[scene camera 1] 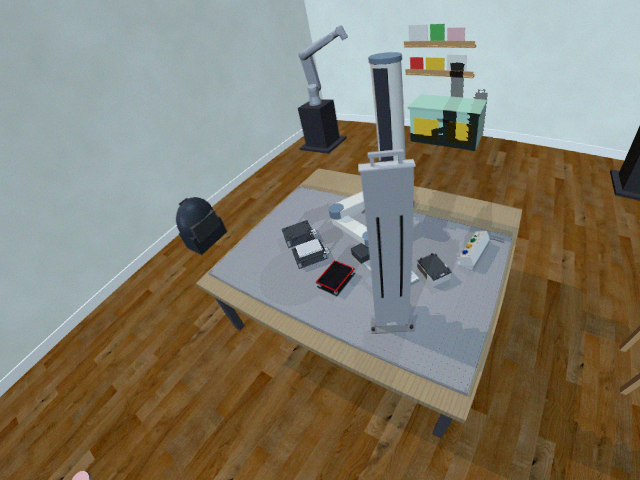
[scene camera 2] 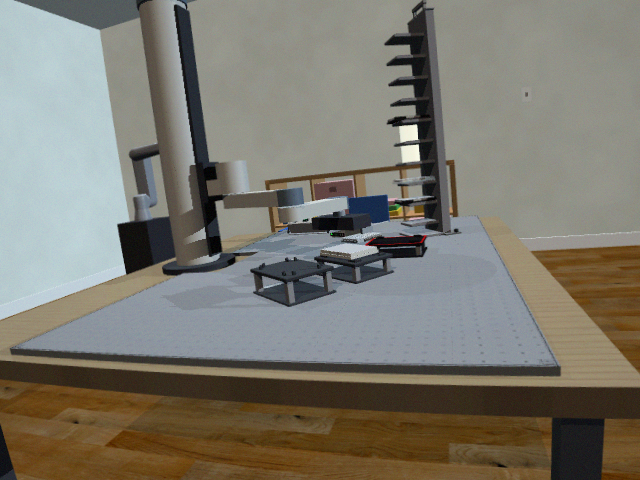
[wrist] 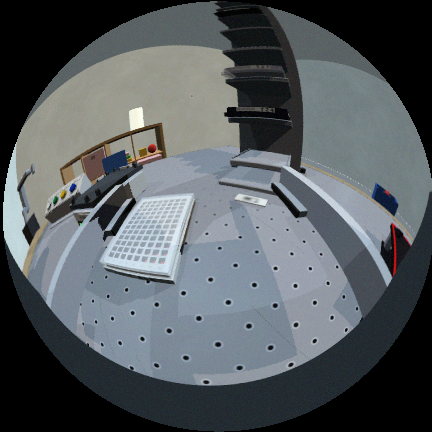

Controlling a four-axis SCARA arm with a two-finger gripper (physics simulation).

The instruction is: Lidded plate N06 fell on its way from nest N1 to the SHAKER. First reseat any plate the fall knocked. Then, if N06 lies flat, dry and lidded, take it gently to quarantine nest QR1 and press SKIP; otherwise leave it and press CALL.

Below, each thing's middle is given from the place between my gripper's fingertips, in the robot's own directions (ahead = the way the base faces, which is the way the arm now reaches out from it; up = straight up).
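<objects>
With the dark shaker station [scene camera 1: 435,271] as my reference, I find my hand 170 mm to the right of it, 120 mm beyond it and 30 mm above it.
</objects>
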